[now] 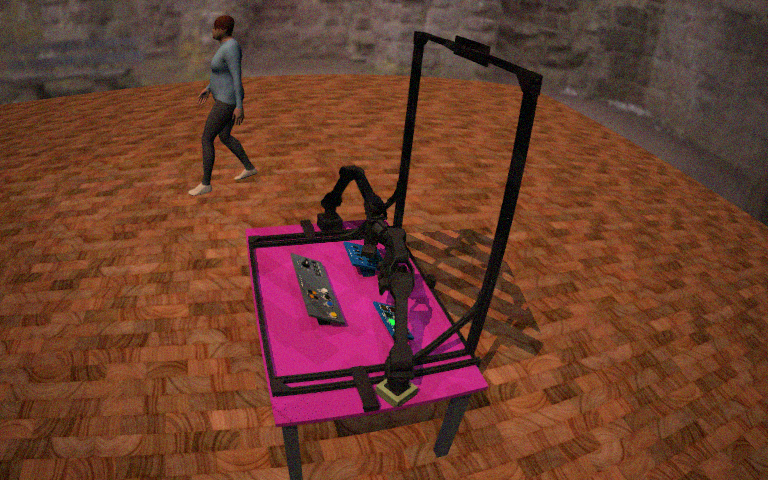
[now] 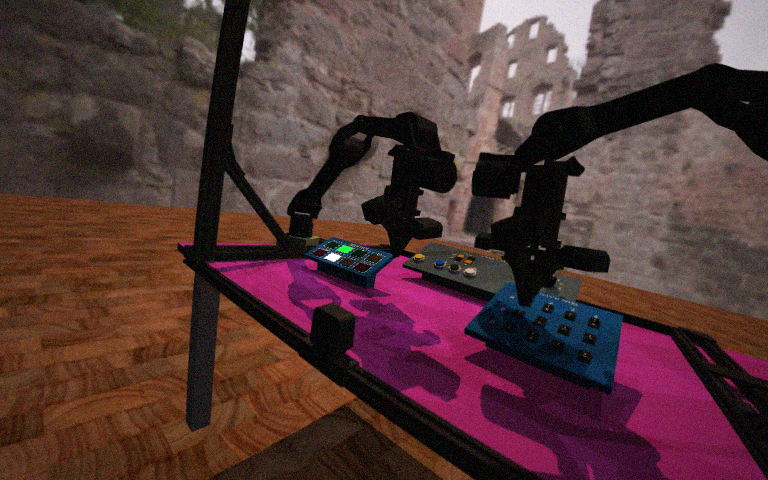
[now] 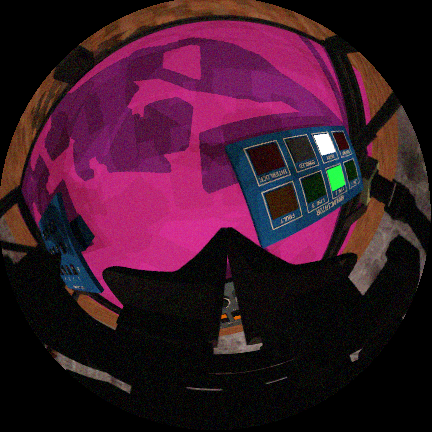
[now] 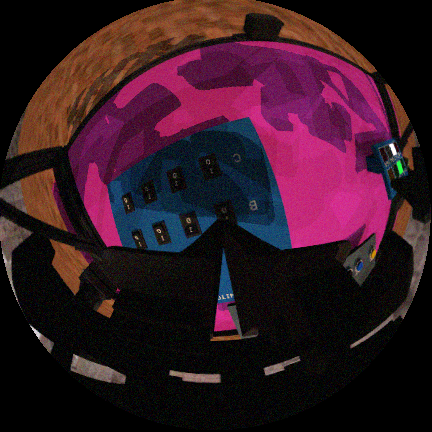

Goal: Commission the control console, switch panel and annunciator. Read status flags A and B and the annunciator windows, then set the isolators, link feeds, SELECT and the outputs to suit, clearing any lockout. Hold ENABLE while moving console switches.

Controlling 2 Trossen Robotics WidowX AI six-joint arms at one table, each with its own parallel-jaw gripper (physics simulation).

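Pixels of known places: left gripper, between the fingertips: [image 1: 380, 294] [image 2: 395, 257] [image 3: 225, 232] [image 4: 390, 183]; right gripper, between the fingertips: [image 1: 369, 257] [image 2: 523, 306] [image 3: 58, 253] [image 4: 221, 224]; left arm's base, origin of its link: [image 1: 397, 386] [image 2: 299, 235] [image 3: 373, 183]; right arm's base, origin of its link: [image 1: 330, 216] [image 4: 92, 288].
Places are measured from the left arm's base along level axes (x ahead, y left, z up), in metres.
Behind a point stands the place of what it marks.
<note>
The blue annunciator [image 1: 391, 320] @(z 0.027, x 0.230, y -0.206 m) [image 2: 370, 271] @(z 0.004, x 0.309, y -0.288 m) [image 3: 252, 200] @(z 0.019, x 0.323, y -0.260 m) [image 4: 380, 175] @(z 0.010, x 0.329, y -0.260 m) has one green and one white window lit; its other windows are dark. The grey console [image 1: 305, 283] @(z 0.048, x 0.580, y -0.078 m) [image 2: 492, 277] @(z 0.019, x 0.580, y -0.143 m) [image 4: 369, 257] @(z 0.021, x 0.408, y -0.067 m) carries yellow, blue, black and white buttons and orange marks; I cannot read its flags. The blue switch panel [image 1: 353, 254] @(z 0.042, x 0.627, y -0.377 m) [image 2: 603, 362] @(z 0.007, x 0.656, y -0.512 m) [image 3: 65, 245] @(z 0.019, x 0.555, y -0.414 m) [image 4: 280, 220] @(z 0.026, x 0.542, y -0.385 m) has rows of black rocker switches. My left gripper [image 2: 399, 250] @(z 0.042, x 0.353, y -0.270 m) [image 3: 225, 232] @(z 0.042, x 0.353, y -0.270 m) is shut and empty, above the table between annunciator and console. My right gripper [image 2: 526, 301] @(z 0.034, x 0.576, y -0.423 m) [image 4: 221, 224] @(z 0.034, x 0.576, y -0.423 m) is shut and empty, its tips at a row B rocker; contact is unclear.
A black rail frame [image 1: 261, 316] @(z -0.023, x 0.589, y 0.137 m) [image 2: 419, 418] @(z -0.046, x 0.442, y -0.631 m) runs round the magenta table [image 1: 339, 412] @(z -0.040, x 0.059, y 0.200 m), with a dark block [image 2: 332, 331] @(z -0.004, x 0.335, y -0.578 m) on one rail. A tall black gantry [image 1: 504, 215] @(z 0.553, x -0.048, y -0.332 m) rises along one side. A person [image 1: 226, 76] is on the floor beyond the table.
</note>
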